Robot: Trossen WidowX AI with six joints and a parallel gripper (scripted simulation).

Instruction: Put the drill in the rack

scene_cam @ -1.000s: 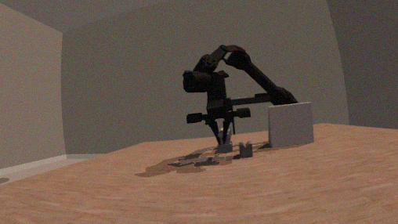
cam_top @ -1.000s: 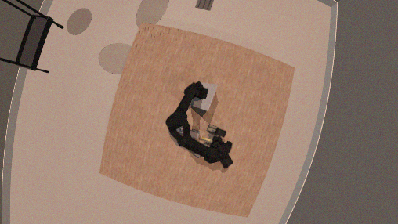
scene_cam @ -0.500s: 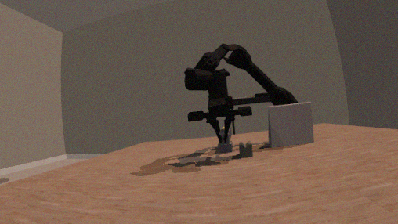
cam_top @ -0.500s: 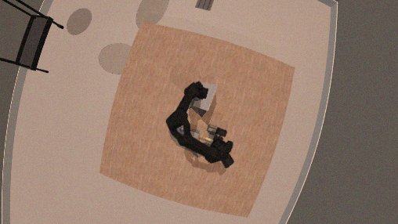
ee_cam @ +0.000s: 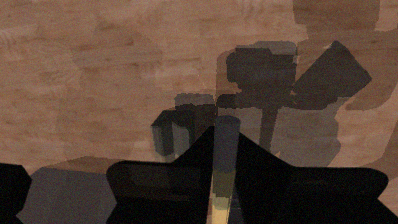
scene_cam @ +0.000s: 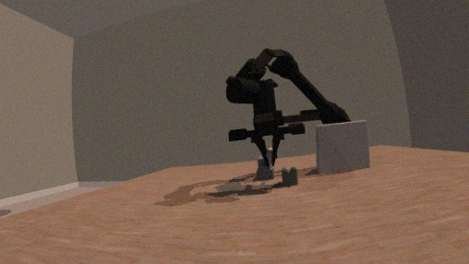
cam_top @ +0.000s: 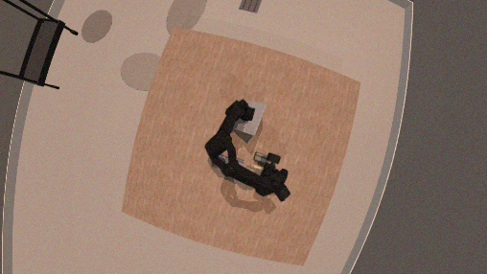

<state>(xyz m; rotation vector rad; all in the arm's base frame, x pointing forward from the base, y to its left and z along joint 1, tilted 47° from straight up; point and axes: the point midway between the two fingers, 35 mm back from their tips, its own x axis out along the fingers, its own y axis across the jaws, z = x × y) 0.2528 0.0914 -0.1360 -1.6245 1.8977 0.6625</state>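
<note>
Now: gripper tip 40 mm to the left of the drill and 40 mm below it. From my gripper tip the other things lie so: grey rack: 50 mm behind, 40 mm to the right, 40 mm below.
</note>
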